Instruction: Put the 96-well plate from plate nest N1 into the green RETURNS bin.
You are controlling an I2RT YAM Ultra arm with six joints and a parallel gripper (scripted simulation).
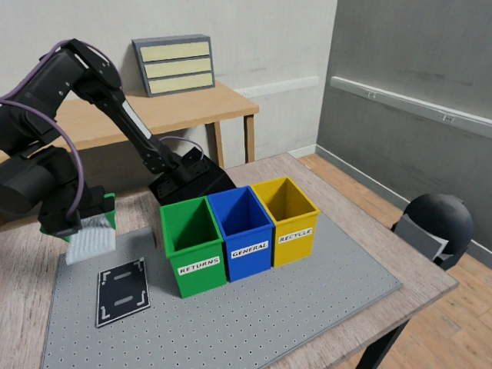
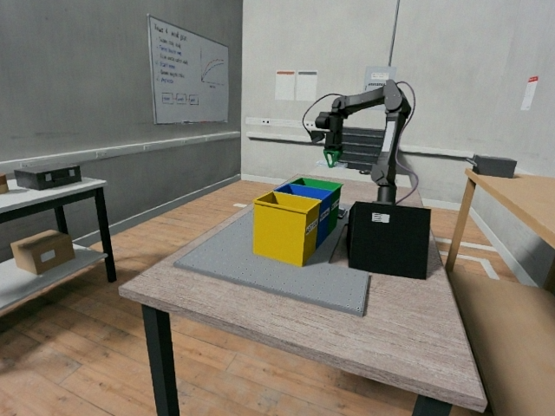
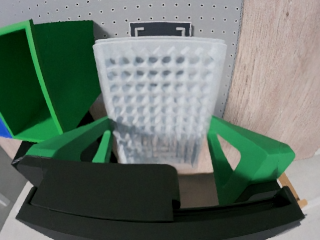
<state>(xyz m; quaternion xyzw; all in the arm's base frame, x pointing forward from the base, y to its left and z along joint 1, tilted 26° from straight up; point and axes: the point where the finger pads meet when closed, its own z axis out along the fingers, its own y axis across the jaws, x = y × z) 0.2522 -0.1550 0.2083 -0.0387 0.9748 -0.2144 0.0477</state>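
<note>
Right now my hand is 20 cm to the right of the green returns bin and 14 cm above it. Round my hand: blue general bin (34 cm to the left, 14 cm below); 96-well plate (1 cm ahead); black plate nest N1 (22 cm below).
</note>
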